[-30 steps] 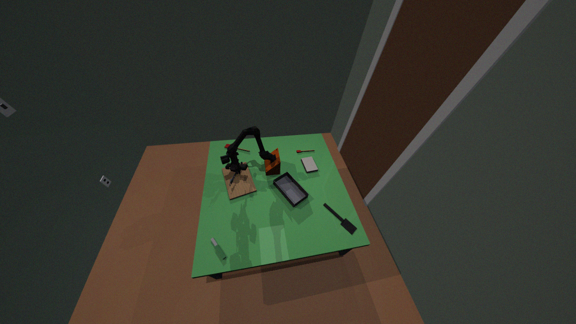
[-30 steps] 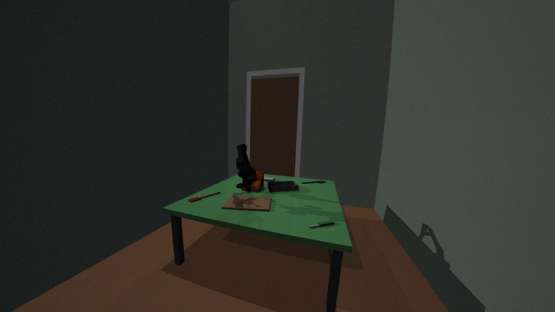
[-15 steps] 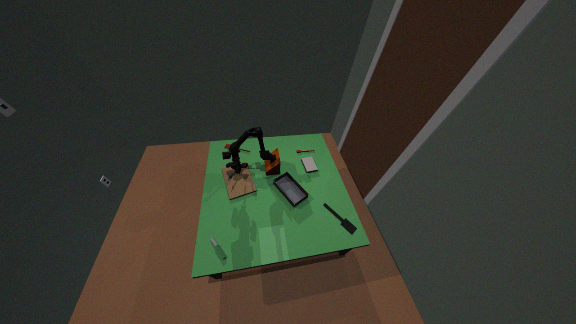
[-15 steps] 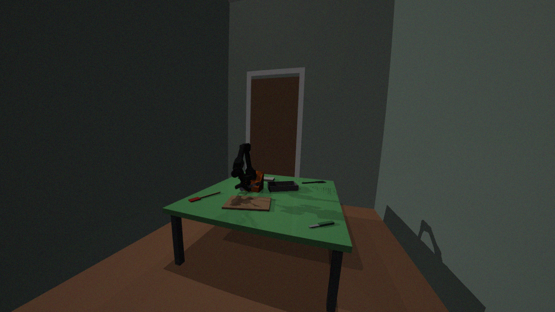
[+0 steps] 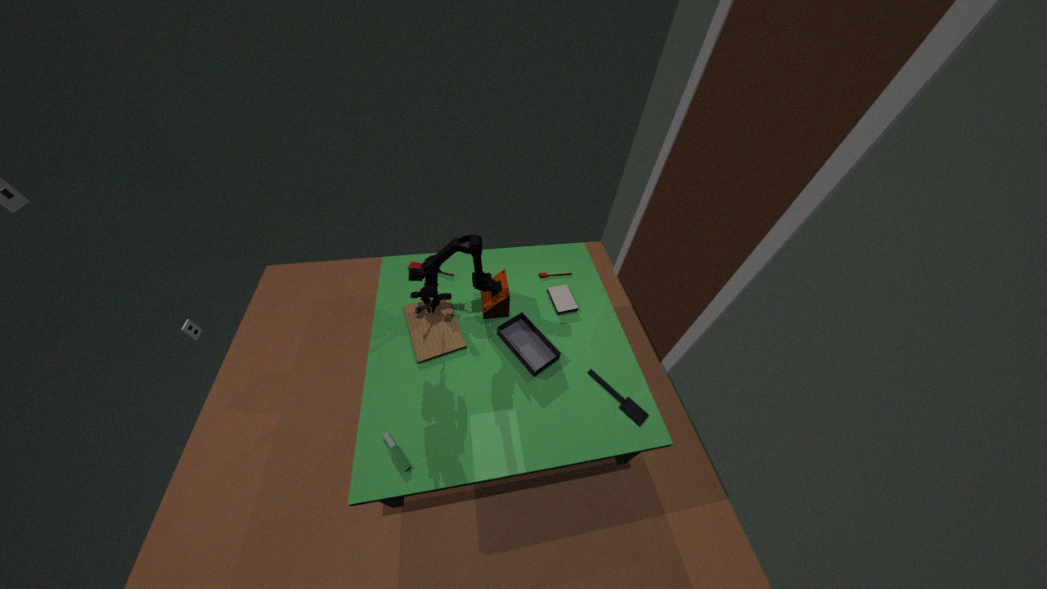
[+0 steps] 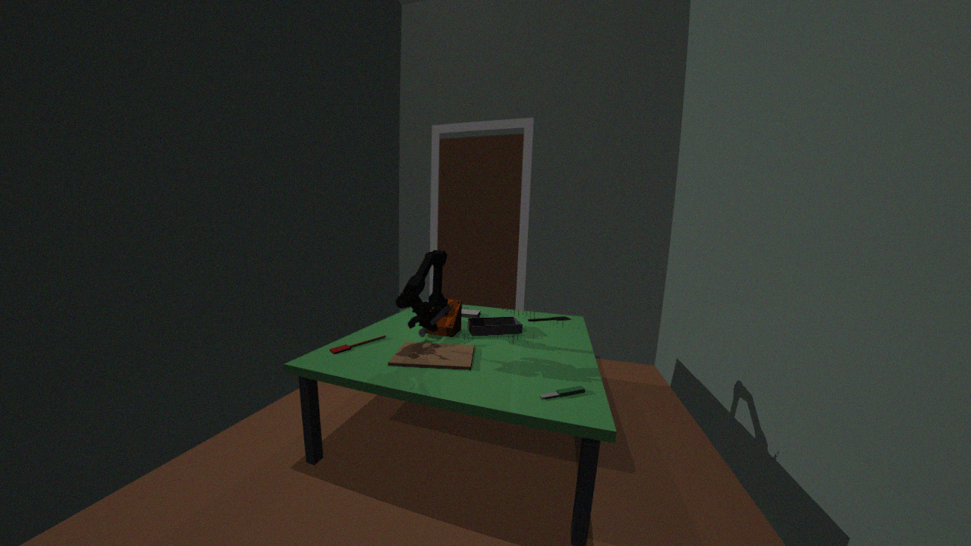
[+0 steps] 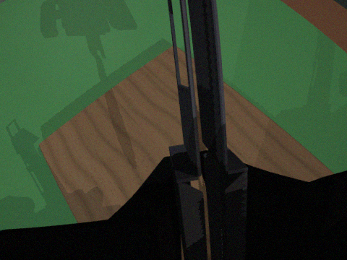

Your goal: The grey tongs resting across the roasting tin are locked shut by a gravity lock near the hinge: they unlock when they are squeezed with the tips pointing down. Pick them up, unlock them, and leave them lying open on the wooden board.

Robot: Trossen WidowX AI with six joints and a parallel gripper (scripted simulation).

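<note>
My gripper tip is now 110 mm above the wooden board. Round my gripper tip: green-handled tool (560 mm ahead, 170 mm to the right, 110 mm below); then yellow piece (30 mm ahead, 20 mm to the right, 80 mm above); then roasting tin (190 mm ahead, 450 mm to the left, 90 mm below).
</note>
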